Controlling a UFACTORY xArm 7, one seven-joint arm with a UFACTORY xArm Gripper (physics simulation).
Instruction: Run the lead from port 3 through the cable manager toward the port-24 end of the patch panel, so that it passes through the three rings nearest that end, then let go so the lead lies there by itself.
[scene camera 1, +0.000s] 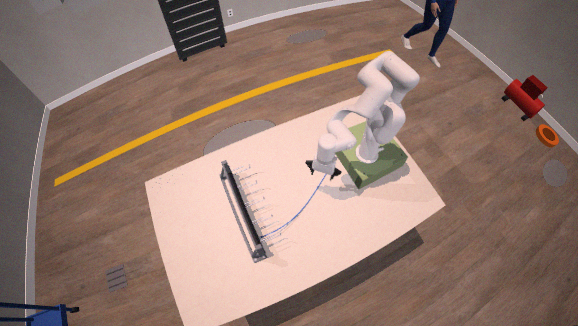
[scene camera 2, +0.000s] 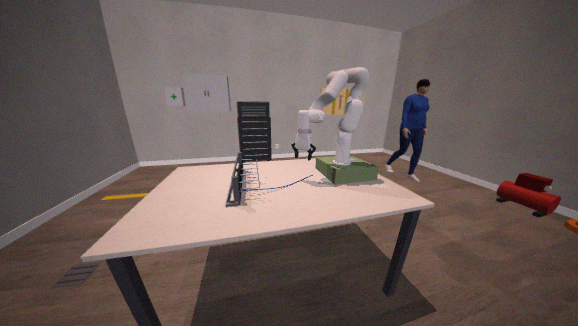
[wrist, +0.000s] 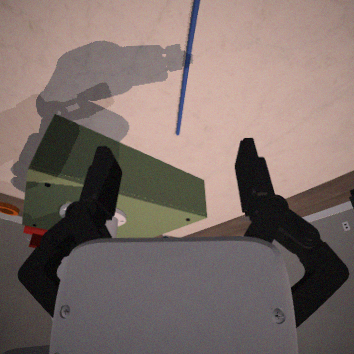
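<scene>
The blue lead curves from the near end of the dark patch panel across the table toward the robot's base. Its free end points toward the base, away from the panel. Thin grey cable-manager rings stick out from the panel's robot-facing side; which of them the lead passes through is too small to tell. My gripper is open and empty, pointing down, above the table near the free end. In the wrist view that end shows just ahead of the space between the fingertips.
The green base block stands beside the gripper and carries the arm. The panel stands upright along the far side of the table from the base. A person is on the floor beyond the table.
</scene>
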